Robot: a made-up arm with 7 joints.
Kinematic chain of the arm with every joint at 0, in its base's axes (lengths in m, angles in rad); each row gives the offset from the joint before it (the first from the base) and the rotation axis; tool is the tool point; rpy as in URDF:
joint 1: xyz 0 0 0.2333 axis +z
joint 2: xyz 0 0 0 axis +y
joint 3: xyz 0 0 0.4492 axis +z
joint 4: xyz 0.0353 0 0 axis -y
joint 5: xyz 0.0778 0 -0.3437 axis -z
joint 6: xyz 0 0 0 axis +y
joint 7: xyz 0.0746 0 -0.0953 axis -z
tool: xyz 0 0 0 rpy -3.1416 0 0
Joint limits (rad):
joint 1: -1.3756..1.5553
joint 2: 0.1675..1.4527
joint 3: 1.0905..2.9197
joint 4: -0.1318..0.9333
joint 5: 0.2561..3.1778
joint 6: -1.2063..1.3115
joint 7: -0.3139..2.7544
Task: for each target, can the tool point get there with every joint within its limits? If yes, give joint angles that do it. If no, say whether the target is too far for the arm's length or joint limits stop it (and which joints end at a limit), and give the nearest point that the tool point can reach.
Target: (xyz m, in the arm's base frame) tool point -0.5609 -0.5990 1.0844
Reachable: no: too far | nearest point -0.2750 -0.2911 0.6659 | short by 0.593 m
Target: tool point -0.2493 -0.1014 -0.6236
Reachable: no: joint limits stop it (at a limit: joint 1, joint 2, joint 3) | nearest point -0.2361 0.1558 0.0200 | short by 0.693 m
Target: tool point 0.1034 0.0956 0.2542
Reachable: yes | joints -0.9389 0.8492 1.6094 0.1378 0.5403 1.0058 0.5048
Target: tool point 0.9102 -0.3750 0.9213
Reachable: no: too far | nearest point 0.4468 -0.1841 0.5710 | short by 0.611 m
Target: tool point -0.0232 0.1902 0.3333
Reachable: yes | joints -0.2956 0.7449 2.4225 0.1391 0.9537 0.1378 1.9457
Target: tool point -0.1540 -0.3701 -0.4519
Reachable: no: joint limits stop it (at a limit: joint 1, joint 2, joint 3) | nearest point 0.1395 -0.1499 0.0621 | short by 0.631 m
